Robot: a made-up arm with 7 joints.
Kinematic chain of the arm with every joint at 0, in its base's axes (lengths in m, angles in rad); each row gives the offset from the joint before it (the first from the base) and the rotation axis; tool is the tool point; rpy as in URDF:
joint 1: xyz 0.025 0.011 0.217 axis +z
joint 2: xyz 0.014 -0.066 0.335 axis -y
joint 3: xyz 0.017 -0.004 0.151 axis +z
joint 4: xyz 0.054 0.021 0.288 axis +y
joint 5: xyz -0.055 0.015 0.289 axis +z
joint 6: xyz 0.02 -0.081 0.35 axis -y
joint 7: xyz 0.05 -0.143 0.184 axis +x
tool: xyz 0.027 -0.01 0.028 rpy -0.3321 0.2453 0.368
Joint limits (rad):
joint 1: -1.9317..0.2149
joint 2: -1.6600..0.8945
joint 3: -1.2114..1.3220
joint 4: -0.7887..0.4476
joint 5: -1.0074..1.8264
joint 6: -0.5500..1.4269
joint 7: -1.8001..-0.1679
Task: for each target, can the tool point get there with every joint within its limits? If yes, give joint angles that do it. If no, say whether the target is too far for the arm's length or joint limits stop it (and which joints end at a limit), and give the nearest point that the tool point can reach.
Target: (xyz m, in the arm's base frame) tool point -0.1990 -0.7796 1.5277
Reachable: yes | joints -1.0846 -0.6072 1.0208 -0.5094 -0.5464 0.2042 -0.5520
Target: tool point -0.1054 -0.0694 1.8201
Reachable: yes | joints -1.5603 -0.1879 0.2462 -0.4578 1.2525 0.4149 -1.6132
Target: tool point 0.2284 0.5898 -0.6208
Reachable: no: joint limits stop it (at a limit: joint 1, joint 2, joint 4, joint 6, joint 7) | nearest point 0.9514 0.4359 -0.1007 | short by 0.904 m
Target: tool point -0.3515 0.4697 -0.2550
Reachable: no: joint limits stop it (at a limit: joint 2, joint 4, joint 6, joint 7) | nearest point -0.6013 0.7740 0.4539 | short by 0.811 m
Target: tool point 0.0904 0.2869 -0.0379
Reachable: no: joint limits stop it (at a limit: joint 2, joint 4, joint 6, joint 7) | nearest point 0.2520 0.9685 0.4569 | short by 0.858 m
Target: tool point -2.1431 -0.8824 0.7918
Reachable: no: too far | nearest point -1.0792 -0.4440 0.8418 | short by 1.152 m
